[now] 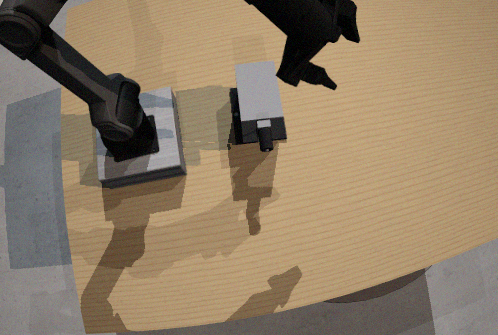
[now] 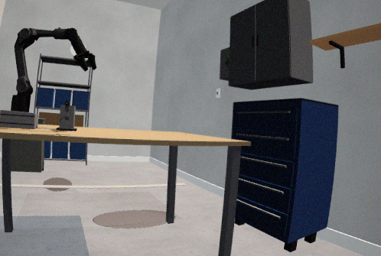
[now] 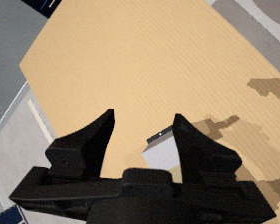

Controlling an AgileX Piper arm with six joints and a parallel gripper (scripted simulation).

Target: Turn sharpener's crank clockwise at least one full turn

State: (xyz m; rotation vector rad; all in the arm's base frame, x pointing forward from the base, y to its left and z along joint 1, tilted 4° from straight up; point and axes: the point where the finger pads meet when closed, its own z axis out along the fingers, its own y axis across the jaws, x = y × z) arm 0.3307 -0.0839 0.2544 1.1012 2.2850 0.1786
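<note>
Right now the crank knob is 19 cm below my hand, 11 cm behind it and 2 cm to the right of it.
</note>
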